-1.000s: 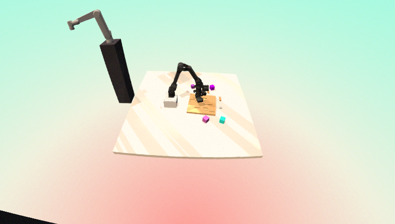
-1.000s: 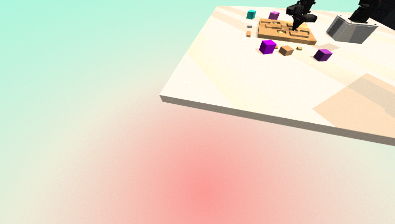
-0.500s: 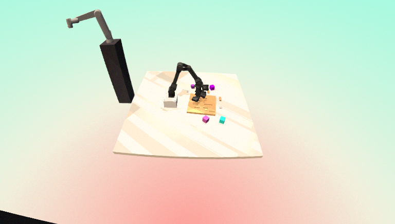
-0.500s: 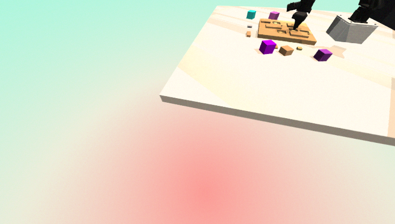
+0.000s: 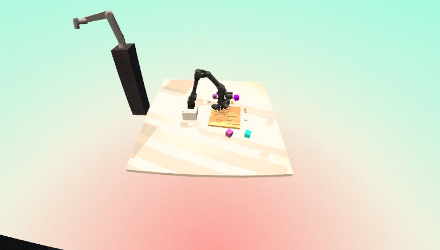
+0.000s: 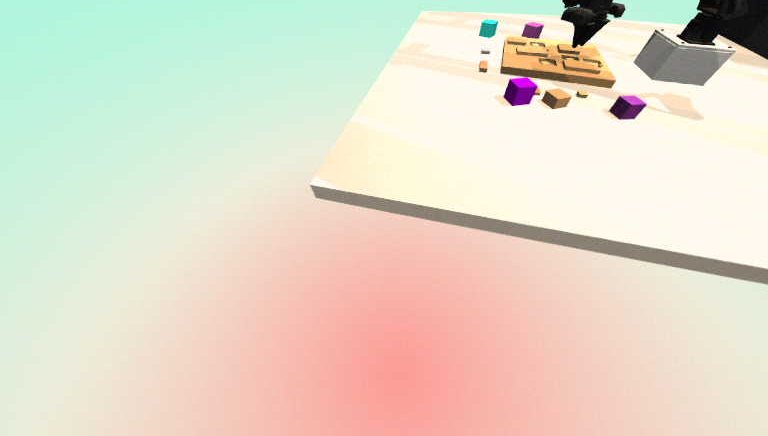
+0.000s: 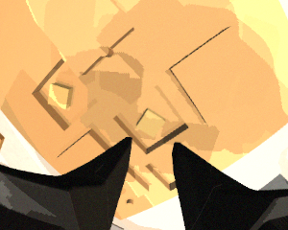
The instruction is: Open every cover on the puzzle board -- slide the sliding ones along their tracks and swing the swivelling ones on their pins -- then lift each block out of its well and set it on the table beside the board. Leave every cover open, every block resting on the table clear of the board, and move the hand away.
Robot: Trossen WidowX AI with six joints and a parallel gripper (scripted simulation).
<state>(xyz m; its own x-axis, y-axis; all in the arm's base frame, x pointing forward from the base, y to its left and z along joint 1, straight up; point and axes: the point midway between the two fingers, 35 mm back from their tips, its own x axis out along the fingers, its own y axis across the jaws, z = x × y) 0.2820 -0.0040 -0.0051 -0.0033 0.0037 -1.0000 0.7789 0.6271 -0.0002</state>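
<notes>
Now: gripper tip 28 cm to the right of the dark purple block, 5 cm past it and 4 cm above it. From my gripper tip the other things lie so: small grey piece (25 cm ahead, 7 cm to the right, 5 cm below); then magenta block (26 cm to the right, 7 cm ahead, 3 cm below); then small orange piece (26 cm ahead, 7 cm to the left, 5 cm below).
</notes>
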